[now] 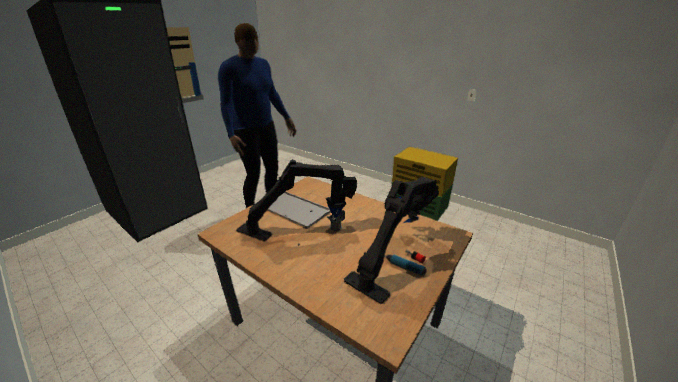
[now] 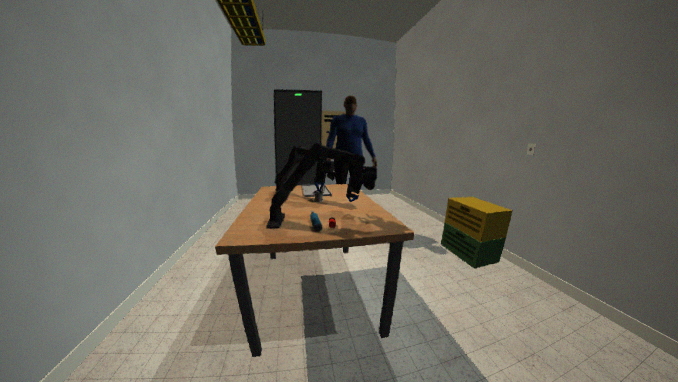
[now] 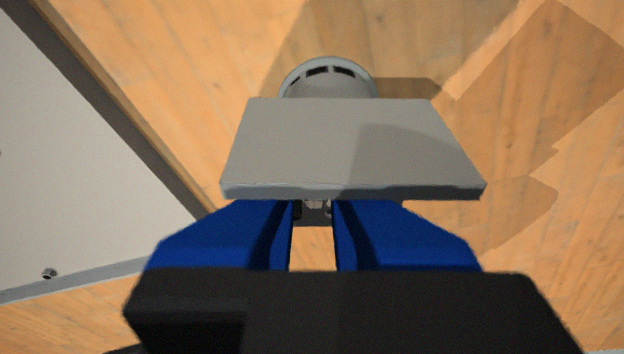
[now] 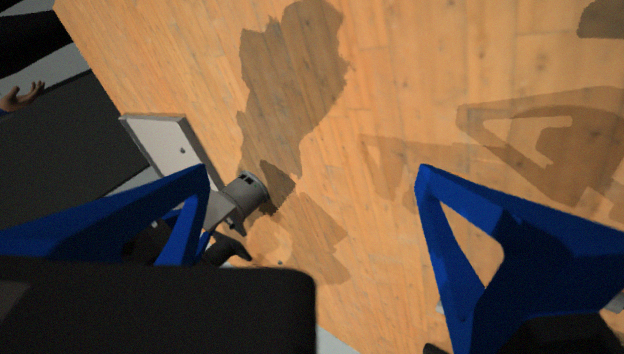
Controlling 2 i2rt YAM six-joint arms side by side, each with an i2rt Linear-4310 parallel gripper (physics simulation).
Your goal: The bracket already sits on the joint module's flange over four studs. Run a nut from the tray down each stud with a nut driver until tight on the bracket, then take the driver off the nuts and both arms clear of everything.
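Frame: origin at the left arm's base, x back, y right, z up, level; centimetres.
Where they show: left gripper, fingertip midpoint: (image 1: 335,216) (image 2: 319,191) (image 3: 312,176) (image 4: 218,209); right gripper, fingertip midpoint: (image 2: 351,194) (image 4: 312,175); left arm's base at its link origin: (image 1: 254,232) (image 4: 230,243); right arm's base at its link origin: (image 1: 366,287) (image 2: 276,220).
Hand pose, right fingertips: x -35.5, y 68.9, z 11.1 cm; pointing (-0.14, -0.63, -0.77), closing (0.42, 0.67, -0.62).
Things, the pixels of their centre, and the offset from my right fingertips.
- joint module at the middle of its body: (image 3: 330,140) (image 4: 237,200) (image 1: 336,222) (image 2: 318,195) dx +11.4, dy -31.4, dz -7.4 cm
- grey bracket at the middle of its body: (image 3: 336,201) (image 4: 215,219) (image 1: 335,215) dx +11.4, dy -31.4, dz -2.9 cm
- nut at the middle of its body: (image 4: 182,150) (image 1: 311,210) dx +3.6, dy -52.1, dz -10.4 cm
- pale tray at the middle of its body: (image 4: 170,158) (image 1: 293,207) (image 2: 315,189) dx +5.2, dy -63.9, dz -10.3 cm
- teal tapered cylinder at the middle of its body: (image 1: 400,262) (image 2: 315,219) dx +24.9, dy +8.9, dz -9.1 cm
- red-handled tool at the middle of its body: (image 1: 414,255) (image 2: 332,221) dx +17.1, dy +13.6, dz -9.4 cm
- small dark piece at the middle of its body: (image 4: 280,262) (image 1: 299,244) dx +33.2, dy -41.4, dz -10.8 cm
The joint module (image 1: 336,225) (image 2: 318,197) (image 3: 330,89) (image 4: 247,194) is a grey cylinder on the table. The grey bracket (image 3: 340,145) (image 4: 218,210) is on it, its upright plate hiding most of the flange. My left gripper (image 1: 336,214) (image 3: 312,202) is shut and empty, pointing down at the bracket; its tips are partly hidden behind the plate. A pale metal piece shows at the tips. My right gripper (image 1: 412,219) (image 2: 353,197) (image 4: 312,175) is wide open and empty, high above the table. A nut (image 1: 311,211) (image 3: 48,273) (image 4: 182,150) lies on the pale tray (image 1: 292,207) (image 3: 75,150) (image 4: 159,135).
A teal tapered cylinder (image 1: 406,264) (image 2: 315,221) and a red-handled tool (image 1: 418,257) (image 2: 332,222) lie beside the right arm; which is the driver is unclear. A small dark piece (image 1: 299,244) (image 4: 280,262) lies on the table. A person (image 1: 248,95) (image 2: 350,132) stands behind the table.
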